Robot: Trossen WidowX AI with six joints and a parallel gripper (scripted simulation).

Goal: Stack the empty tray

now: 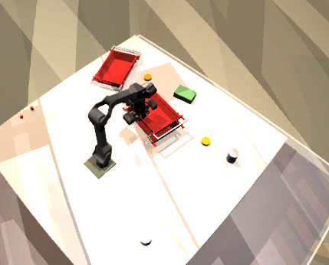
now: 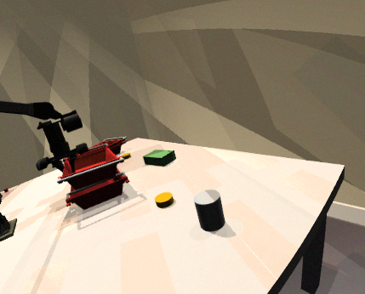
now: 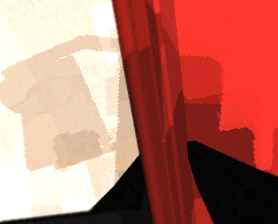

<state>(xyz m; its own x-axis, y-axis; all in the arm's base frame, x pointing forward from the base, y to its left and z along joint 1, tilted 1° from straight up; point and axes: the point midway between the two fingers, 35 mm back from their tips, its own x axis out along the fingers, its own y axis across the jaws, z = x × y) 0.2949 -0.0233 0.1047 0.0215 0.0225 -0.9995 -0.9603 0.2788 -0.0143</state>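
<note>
Now: gripper tip 8 cm short of the red tray, 3 cm below it and 2 cm to the left of it. Round my gripper tip: green block (35 cm ahead, 7 cm to the right, 6 cm below).
</note>
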